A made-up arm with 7 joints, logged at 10 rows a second.
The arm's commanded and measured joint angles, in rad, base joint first. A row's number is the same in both.
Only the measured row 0 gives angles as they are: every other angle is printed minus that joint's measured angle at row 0.
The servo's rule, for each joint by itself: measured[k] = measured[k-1] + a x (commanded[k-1-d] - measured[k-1]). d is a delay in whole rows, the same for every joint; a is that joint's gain. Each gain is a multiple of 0.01, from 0.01 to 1. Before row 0 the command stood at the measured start. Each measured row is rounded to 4 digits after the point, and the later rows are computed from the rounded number. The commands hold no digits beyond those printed.
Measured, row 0: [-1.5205, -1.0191, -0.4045, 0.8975, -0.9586, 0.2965, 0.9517]
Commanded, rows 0 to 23: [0.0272, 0.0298, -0.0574, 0.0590, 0.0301, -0.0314, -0.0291]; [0.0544, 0.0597, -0.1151, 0.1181, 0.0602, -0.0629, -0.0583]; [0.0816, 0.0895, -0.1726, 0.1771, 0.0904, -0.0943, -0.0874]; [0.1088, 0.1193, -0.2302, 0.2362, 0.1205, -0.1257, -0.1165]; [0.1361, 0.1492, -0.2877, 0.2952, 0.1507, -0.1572, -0.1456]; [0.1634, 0.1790, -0.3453, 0.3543, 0.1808, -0.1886, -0.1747]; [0.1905, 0.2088, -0.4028, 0.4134, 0.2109, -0.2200, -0.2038]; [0.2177, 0.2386, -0.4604, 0.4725, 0.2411, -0.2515, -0.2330]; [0.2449, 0.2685, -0.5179, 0.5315, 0.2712, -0.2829, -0.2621]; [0.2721, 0.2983, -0.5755, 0.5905, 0.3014, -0.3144, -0.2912]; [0.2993, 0.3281, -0.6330, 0.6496, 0.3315, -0.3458, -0.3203]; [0.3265, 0.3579, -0.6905, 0.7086, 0.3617, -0.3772, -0.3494]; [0.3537, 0.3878, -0.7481, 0.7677, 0.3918, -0.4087, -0.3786]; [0.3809, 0.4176, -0.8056, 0.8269, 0.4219, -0.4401, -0.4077]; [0.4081, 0.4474, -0.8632, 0.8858, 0.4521, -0.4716, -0.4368]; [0.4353, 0.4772, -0.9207, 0.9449, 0.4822, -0.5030, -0.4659]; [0.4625, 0.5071, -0.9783, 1.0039, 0.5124, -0.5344, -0.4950]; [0.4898, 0.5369, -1.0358, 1.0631, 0.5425, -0.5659, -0.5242]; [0.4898, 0.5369, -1.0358, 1.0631, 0.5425, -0.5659, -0.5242]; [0.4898, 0.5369, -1.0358, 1.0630, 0.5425, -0.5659, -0.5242]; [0.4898, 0.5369, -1.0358, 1.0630, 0.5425, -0.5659, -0.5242]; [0.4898, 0.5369, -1.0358, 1.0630, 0.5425, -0.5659, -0.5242]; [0.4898, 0.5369, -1.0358, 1.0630, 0.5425, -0.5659, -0.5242]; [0.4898, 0.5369, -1.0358, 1.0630, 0.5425, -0.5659, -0.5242]
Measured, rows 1 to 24: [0.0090, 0.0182, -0.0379, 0.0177, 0.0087, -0.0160, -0.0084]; [0.0240, 0.0435, -0.0889, 0.0478, 0.0236, -0.0399, -0.0229]; [0.0430, 0.0716, -0.1441, 0.0866, 0.0430, -0.0676, -0.0416]; [0.0647, 0.1007, -0.2009, 0.1315, 0.0655, -0.0972, -0.0633]; [0.0883, 0.1303, -0.2582, 0.1806, 0.0902, -0.1278, -0.0872]; [0.1131, 0.1600, -0.3157, 0.2327, 0.1165, -0.1588, -0.1126]; [0.1386, 0.1898, -0.3732, 0.2869, 0.1439, -0.1900, -0.1390]; [0.1647, 0.2196, -0.4308, 0.3426, 0.1721, -0.2214, -0.1663]; [0.1912, 0.2494, -0.4883, 0.3993, 0.2008, -0.2528, -0.1941]; [0.2179, 0.2792, -0.5459, 0.4567, 0.2300, -0.2842, -0.2223]; [0.2448, 0.3090, -0.6034, 0.5146, 0.2594, -0.3156, -0.2507]; [0.2718, 0.3388, -0.6609, 0.5728, 0.2891, -0.3470, -0.2793]; [0.2988, 0.3687, -0.7185, 0.6313, 0.3189, -0.3785, -0.3081]; [0.3259, 0.3985, -0.7760, 0.6900, 0.3488, -0.4099, -0.3370]; [0.3530, 0.4283, -0.8336, 0.7487, 0.3788, -0.4414, -0.3659]; [0.3802, 0.4581, -0.8911, 0.8076, 0.4088, -0.4728, -0.3949]; [0.4074, 0.4880, -0.9487, 0.8665, 0.4388, -0.5042, -0.4239]; [0.4346, 0.5178, -1.0062, 0.9255, 0.4689, -0.5357, -0.4530]; [0.4528, 0.5295, -1.0257, 0.9668, 0.4902, -0.5511, -0.4736]; [0.4650, 0.5340, -1.0324, 0.9957, 0.5054, -0.5586, -0.4883]; [0.4732, 0.5358, -1.0346, 1.0159, 0.5162, -0.5623, -0.4987]; [0.4787, 0.5365, -1.0354, 1.0300, 0.5238, -0.5641, -0.5061]; [0.4824, 0.5367, -1.0357, 1.0399, 0.5292, -0.5650, -0.5113]; [0.4848, 0.5368, -1.0358, 1.0468, 0.5331, -0.5655, -0.5150]
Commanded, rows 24 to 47: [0.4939, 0.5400, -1.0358, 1.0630, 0.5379, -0.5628, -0.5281]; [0.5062, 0.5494, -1.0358, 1.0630, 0.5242, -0.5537, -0.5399]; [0.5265, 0.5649, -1.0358, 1.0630, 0.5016, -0.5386, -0.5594]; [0.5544, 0.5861, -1.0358, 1.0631, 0.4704, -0.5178, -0.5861]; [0.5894, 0.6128, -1.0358, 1.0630, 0.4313, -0.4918, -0.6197]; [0.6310, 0.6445, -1.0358, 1.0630, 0.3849, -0.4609, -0.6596]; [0.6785, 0.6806, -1.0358, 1.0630, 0.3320, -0.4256, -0.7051]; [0.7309, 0.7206, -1.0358, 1.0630, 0.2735, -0.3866, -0.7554]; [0.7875, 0.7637, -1.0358, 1.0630, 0.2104, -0.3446, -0.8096]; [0.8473, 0.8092, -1.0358, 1.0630, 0.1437, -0.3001, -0.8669]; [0.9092, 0.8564, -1.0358, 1.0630, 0.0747, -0.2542, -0.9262]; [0.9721, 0.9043, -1.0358, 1.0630, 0.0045, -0.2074, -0.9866]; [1.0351, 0.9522, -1.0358, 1.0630, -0.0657, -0.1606, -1.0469]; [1.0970, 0.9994, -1.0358, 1.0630, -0.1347, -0.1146, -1.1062]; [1.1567, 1.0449, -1.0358, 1.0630, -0.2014, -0.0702, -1.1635]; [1.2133, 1.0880, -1.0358, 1.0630, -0.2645, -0.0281, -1.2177]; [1.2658, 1.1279, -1.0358, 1.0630, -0.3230, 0.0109, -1.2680]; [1.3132, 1.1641, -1.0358, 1.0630, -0.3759, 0.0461, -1.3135]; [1.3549, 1.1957, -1.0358, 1.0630, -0.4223, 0.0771, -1.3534]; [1.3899, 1.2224, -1.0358, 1.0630, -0.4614, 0.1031, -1.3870]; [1.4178, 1.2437, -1.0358, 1.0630, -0.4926, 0.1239, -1.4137]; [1.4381, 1.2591, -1.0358, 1.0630, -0.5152, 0.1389, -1.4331]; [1.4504, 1.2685, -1.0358, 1.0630, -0.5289, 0.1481, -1.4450]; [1.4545, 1.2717, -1.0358, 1.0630, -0.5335, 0.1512, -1.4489]
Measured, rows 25 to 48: [0.4878, 0.5388, -1.0358, 1.0517, 0.5345, -0.5641, -0.5188]; [0.4939, 0.5453, -1.0358, 1.0551, 0.5315, -0.5588, -0.5249]; [0.5047, 0.5573, -1.0358, 1.0575, 0.5228, -0.5485, -0.5349]; [0.5211, 0.5749, -1.0358, 1.0592, 0.5076, -0.5328, -0.5497]; [0.5436, 0.5980, -1.0358, 1.0603, 0.4855, -0.5119, -0.5700]; [0.5724, 0.6264, -1.0358, 1.0611, 0.4563, -0.4859, -0.5960]; [0.6074, 0.6595, -1.0358, 1.0617, 0.4203, -0.4551, -0.6276]; [0.6482, 0.6968, -1.0358, 1.0621, 0.3777, -0.4202, -0.6647]; [0.6942, 0.7376, -1.0358, 1.0624, 0.3292, -0.3816, -0.7067]; [0.7447, 0.7813, -1.0358, 1.0626, 0.2754, -0.3400, -0.7532]; [0.7990, 0.8271, -1.0358, 1.0627, 0.2172, -0.2962, -0.8034]; [0.8561, 0.8742, -1.0358, 1.0628, 0.1555, -0.2509, -0.8565]; [0.9152, 0.9218, -1.0358, 1.0629, 0.0914, -0.2048, -0.9117]; [0.9752, 0.9691, -1.0358, 1.0629, 0.0258, -0.1588, -0.9681]; [1.0351, 1.0153, -1.0358, 1.0629, -0.0401, -0.1136, -1.0248]; [1.0939, 1.0596, -1.0358, 1.0629, -0.1052, -0.0700, -1.0807]; [1.1506, 1.1013, -1.0358, 1.0629, -0.1684, -0.0287, -1.1350]; [1.2043, 1.1396, -1.0358, 1.0629, -0.2286, 0.0094, -1.1868]; [1.2540, 1.1738, -1.0358, 1.0629, -0.2848, 0.0439, -1.2351]; [1.2988, 1.2034, -1.0358, 1.0629, -0.3360, 0.0741, -1.2792]; [1.3381, 1.2280, -1.0358, 1.0629, -0.3814, 0.0995, -1.3182]; [1.3711, 1.2470, -1.0358, 1.0629, -0.4202, 0.1196, -1.3515]; [1.3973, 1.2601, -1.0358, 1.0629, -0.4517, 0.1341, -1.3786]; [1.4162, 1.2672, -1.0358, 1.0629, -0.4754, 0.1428, -1.3990]
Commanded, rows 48 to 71: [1.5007, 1.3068, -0.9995, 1.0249, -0.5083, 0.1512, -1.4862]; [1.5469, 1.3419, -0.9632, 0.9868, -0.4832, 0.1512, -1.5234]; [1.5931, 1.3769, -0.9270, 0.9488, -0.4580, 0.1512, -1.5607]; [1.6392, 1.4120, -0.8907, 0.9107, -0.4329, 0.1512, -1.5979]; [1.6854, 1.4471, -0.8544, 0.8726, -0.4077, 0.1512, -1.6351]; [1.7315, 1.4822, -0.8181, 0.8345, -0.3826, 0.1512, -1.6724]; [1.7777, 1.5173, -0.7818, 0.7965, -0.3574, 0.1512, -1.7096]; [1.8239, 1.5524, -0.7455, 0.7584, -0.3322, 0.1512, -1.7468]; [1.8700, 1.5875, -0.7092, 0.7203, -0.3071, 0.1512, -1.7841]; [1.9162, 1.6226, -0.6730, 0.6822, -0.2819, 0.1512, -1.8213]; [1.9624, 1.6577, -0.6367, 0.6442, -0.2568, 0.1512, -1.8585]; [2.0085, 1.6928, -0.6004, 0.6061, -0.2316, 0.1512, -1.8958]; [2.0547, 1.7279, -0.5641, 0.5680, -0.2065, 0.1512, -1.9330]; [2.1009, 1.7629, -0.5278, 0.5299, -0.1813, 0.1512, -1.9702]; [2.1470, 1.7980, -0.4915, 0.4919, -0.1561, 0.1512, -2.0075]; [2.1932, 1.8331, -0.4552, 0.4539, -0.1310, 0.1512, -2.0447]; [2.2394, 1.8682, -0.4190, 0.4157, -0.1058, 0.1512, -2.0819]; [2.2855, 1.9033, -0.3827, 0.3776, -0.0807, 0.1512, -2.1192]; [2.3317, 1.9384, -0.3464, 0.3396, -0.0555, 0.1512, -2.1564]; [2.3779, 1.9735, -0.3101, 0.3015, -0.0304, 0.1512, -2.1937]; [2.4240, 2.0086, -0.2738, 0.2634, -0.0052, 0.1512, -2.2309]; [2.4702, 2.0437, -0.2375, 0.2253, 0.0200, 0.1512, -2.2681]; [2.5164, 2.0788, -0.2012, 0.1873, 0.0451, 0.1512, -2.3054]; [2.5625, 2.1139, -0.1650, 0.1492, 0.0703, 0.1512, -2.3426]
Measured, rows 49 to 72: [1.4441, 1.2914, -1.0118, 1.0515, -0.4849, 0.1471, -1.4243]; [1.4780, 1.3222, -0.9797, 1.0321, -0.4844, 0.1492, -1.4530]; [1.5160, 1.3556, -0.9449, 1.0071, -0.4767, 0.1502, -1.4842]; [1.5567, 1.3900, -0.9091, 0.9782, -0.4640, 0.1507, -1.5172]; [1.5992, 1.4248, -0.8730, 0.9465, -0.4477, 0.1510, -1.5514]; [1.6429, 1.4598, -0.8368, 0.9129, -0.4288, 0.1511, -1.5865]; [1.6874, 1.4949, -0.8005, 0.8780, -0.4081, 0.1512, -1.6222]; [1.7324, 1.5300, -0.7642, 0.8421, -0.3861, 0.1512, -1.6583]; [1.7778, 1.5651, -0.7279, 0.8056, -0.3632, 0.1512, -1.6948]; [1.8235, 1.6002, -0.6917, 0.7686, -0.3396, 0.1512, -1.7315]; [1.8693, 1.6353, -0.6554, 0.7313, -0.3156, 0.1512, -1.7683]; [1.9152, 1.6704, -0.6191, 0.6937, -0.2912, 0.1512, -1.8053]; [1.9612, 1.7055, -0.5828, 0.6560, -0.2666, 0.1512, -1.8423]; [2.0073, 1.7405, -0.5465, 0.6182, -0.2419, 0.1512, -1.8794]; [2.0534, 1.7756, -0.5102, 0.5803, -0.2170, 0.1512, -1.9165]; [2.0995, 1.8107, -0.4739, 0.5424, -0.1921, 0.1512, -1.9537]; [2.1457, 1.8458, -0.4377, 0.5044, -0.1671, 0.1512, -1.9909]; [2.1918, 1.8809, -0.4014, 0.4664, -0.1420, 0.1512, -2.0281]; [2.2380, 1.9160, -0.3651, 0.4284, -0.1169, 0.1512, -2.0653]; [2.2842, 1.9511, -0.3288, 0.3903, -0.0918, 0.1512, -2.1025]; [2.3303, 1.9862, -0.2925, 0.3522, -0.0667, 0.1512, -2.1397]; [2.3765, 2.0213, -0.2562, 0.3141, -0.0416, 0.1512, -2.1769]; [2.4227, 2.0564, -0.2199, 0.2761, -0.0165, 0.1512, -2.2142]; [2.4688, 2.0915, -0.1837, 0.2380, 0.0087, 0.1512, -2.2514]
